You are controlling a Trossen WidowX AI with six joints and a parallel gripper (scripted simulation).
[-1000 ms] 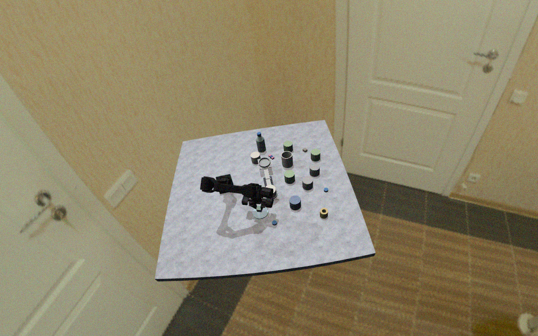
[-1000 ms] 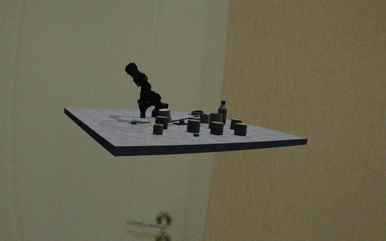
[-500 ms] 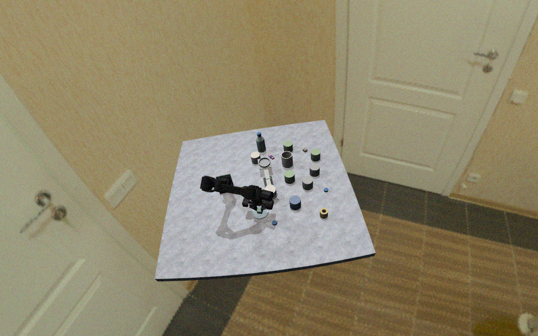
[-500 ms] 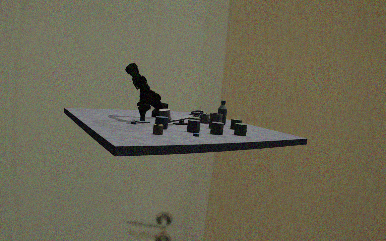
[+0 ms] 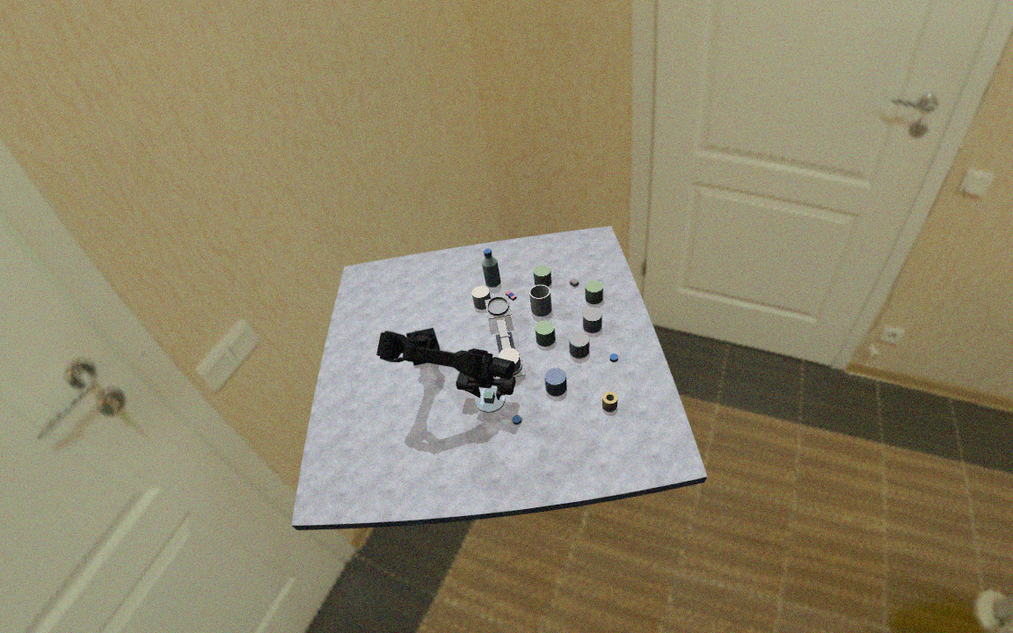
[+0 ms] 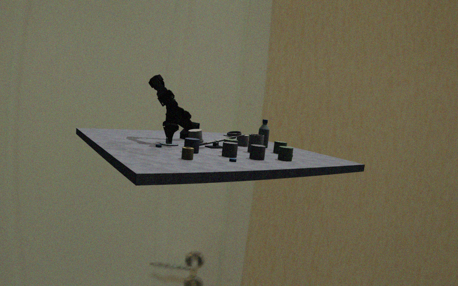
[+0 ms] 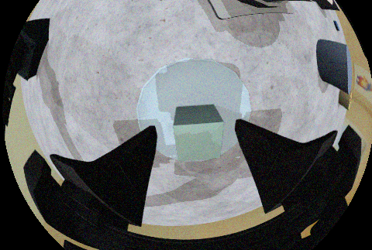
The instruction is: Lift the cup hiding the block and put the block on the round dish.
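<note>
Right now my gripper tip is right at the greenish block. Round my gripper tip: balance beam (60 mm ahead, 250 mm to the left, 20 mm above); then pale blue round dish (10 mm below).
</note>
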